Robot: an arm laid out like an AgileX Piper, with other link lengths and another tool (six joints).
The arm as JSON. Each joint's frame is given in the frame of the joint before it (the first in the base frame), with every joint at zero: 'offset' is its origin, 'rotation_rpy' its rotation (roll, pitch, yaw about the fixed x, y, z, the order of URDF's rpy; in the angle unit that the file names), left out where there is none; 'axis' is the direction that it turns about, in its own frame. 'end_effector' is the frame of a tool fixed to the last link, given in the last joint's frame.
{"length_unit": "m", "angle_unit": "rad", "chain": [
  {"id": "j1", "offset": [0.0, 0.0, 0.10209], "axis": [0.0, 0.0, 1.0]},
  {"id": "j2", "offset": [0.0, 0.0, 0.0], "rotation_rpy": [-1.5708, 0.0, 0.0], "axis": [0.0, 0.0, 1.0]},
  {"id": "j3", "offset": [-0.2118, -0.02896, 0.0], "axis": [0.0, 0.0, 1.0]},
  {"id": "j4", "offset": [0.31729, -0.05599, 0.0], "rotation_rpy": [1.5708, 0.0, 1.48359], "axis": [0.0, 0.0, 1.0]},
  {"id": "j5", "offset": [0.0, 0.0, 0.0], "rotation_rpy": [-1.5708, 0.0, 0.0], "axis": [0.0, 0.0, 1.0]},
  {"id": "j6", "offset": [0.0, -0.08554, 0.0], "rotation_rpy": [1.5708, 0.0, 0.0], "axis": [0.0, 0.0, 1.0]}
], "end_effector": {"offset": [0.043, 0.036, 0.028], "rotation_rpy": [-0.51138, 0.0, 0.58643]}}
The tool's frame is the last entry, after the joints.
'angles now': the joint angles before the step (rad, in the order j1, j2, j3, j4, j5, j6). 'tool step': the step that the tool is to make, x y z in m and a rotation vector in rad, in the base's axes. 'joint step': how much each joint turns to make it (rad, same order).
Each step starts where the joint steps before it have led.
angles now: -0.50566 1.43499 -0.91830 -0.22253 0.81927 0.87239
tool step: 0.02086 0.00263 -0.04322 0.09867 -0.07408 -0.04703
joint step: 0.00002 0.15857 -0.00091 0.11880 -0.17501 0.01520
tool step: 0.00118 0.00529 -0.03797 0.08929 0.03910 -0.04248
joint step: -0.00002 0.12214 -0.00184 0.07128 -0.04280 0.00189
